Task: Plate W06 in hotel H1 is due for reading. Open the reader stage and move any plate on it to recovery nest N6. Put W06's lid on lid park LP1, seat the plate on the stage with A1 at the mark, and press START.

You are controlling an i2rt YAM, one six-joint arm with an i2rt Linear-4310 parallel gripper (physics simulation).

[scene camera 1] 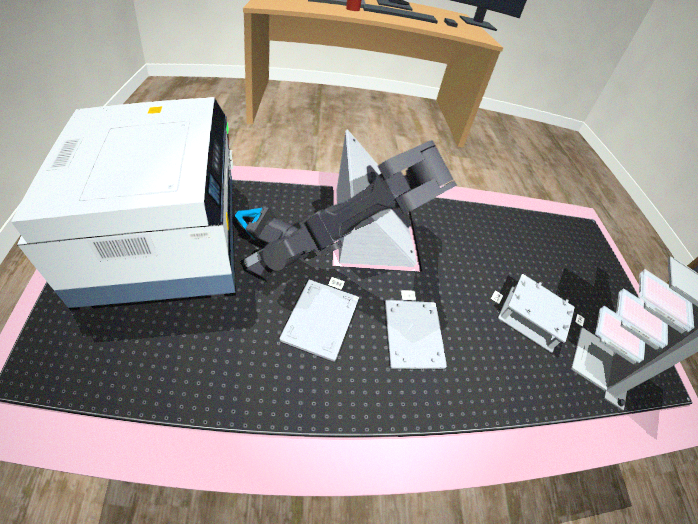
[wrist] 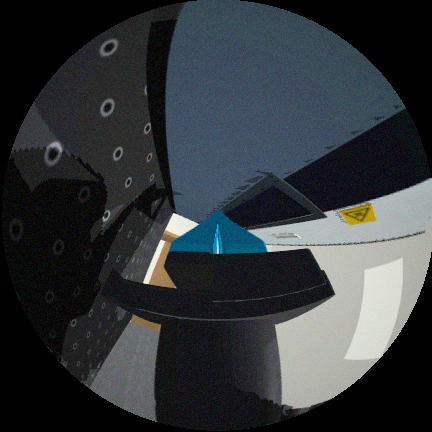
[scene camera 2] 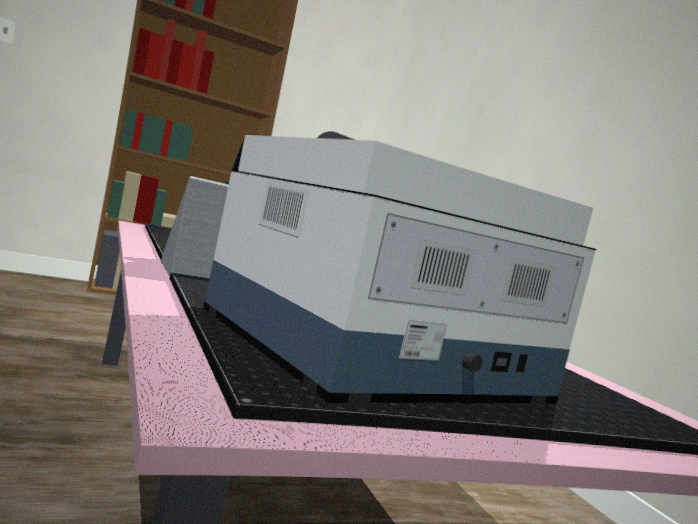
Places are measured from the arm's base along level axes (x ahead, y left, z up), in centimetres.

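Pixels of known places: gripper, fingertip midpoint: (scene camera 1: 236,213) (wrist: 217,214).
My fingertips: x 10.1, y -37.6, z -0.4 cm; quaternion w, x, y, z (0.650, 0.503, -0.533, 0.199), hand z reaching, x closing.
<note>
Behind a point stands the place of what it marks.
The white and blue reader (scene camera 1: 126,169) @[z 20.2, x 21.3, y -55.1 cm] (scene camera 2: 338,270) @[z 6.0, x -1.7, y -77.9 cm] (wrist: 250,100) stands at the left in scene camera 1. A dark frame (wrist: 297,197) @[z 2.8, x 17.3, y -37.5 cm] shows on its front in the wrist view; no stage or plate is visible there. My gripper (scene camera 1: 249,216) @[z -0.4, x 10.1, y -37.6 cm] (wrist: 217,214) @[z -0.4, x 10.1, y -37.6 cm] is shut and empty, its blue fingertips together close to the reader's front. START cannot be made out. At the right, hotel-like rack (scene camera 1: 648,369) @[z 6.1, x 51.4, y 53.8 cm] holds pink-white plates (scene camera 1: 621,332) @[z 5.3, x 41.7, y 51.3 cm] (scene camera 1: 642,317) @[z 12.4, x 42.0, y 51.0 cm] (scene camera 1: 665,298) @[z 19.5, x 41.8, y 50.7 cm]; which is W06 cannot be told. Two flat pale platforms (scene camera 1: 319,319) @[z -6.4, x 33.7, y -16.3 cm] (scene camera 1: 417,333) @[z -6.6, x 35.8, y 5.1 cm] lie mid-table; their labels are unreadable.
A raised pale stand (scene camera 1: 538,311) @[z -1.6, x 32.0, y 35.0 cm] with pegs is left of the rack. The grey wedge-shaped base (scene camera 1: 383,242) @[z -0.3, x 15.7, y -2.5 cm] is under the arm, behind the platforms. The black perforated board (scene camera 1: 225,389) @[z -7.6, x 50.2, y -33.9 cm] lies on the pink table (scene camera 1: 338,465) @[z -8.9, x 63.2, y -12.0 cm]. A yellow warning label (wrist: 357,214) @[z 6.9, x 20.2, y -36.9 cm] is on the reader.
</note>
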